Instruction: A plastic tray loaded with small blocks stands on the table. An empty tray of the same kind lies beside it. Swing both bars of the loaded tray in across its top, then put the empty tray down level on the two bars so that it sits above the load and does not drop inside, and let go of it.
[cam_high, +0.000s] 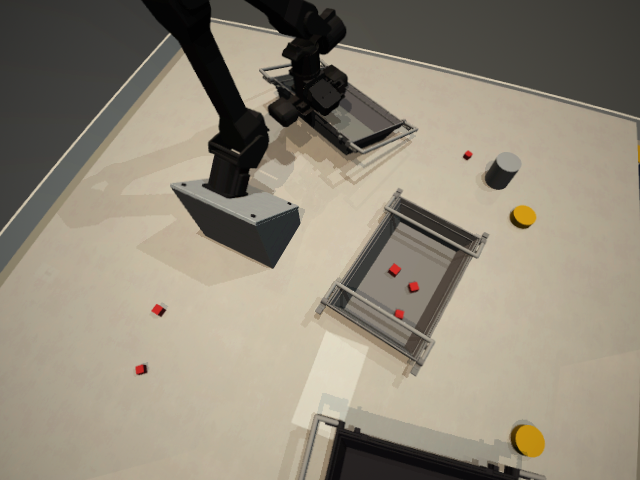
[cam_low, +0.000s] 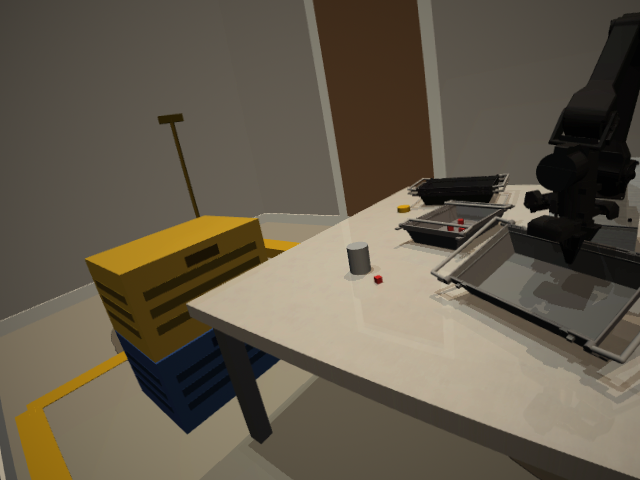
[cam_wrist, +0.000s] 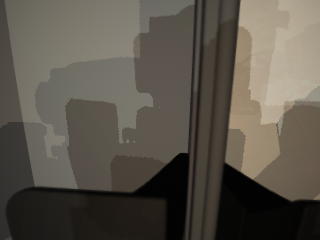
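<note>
My gripper tip is 80 mm to the right of the empty tray and 30 mm short of it. From my gripper tip the other things lie so: red block (360 mm ahead, 130 mm to the left, 60 mm below).
</note>
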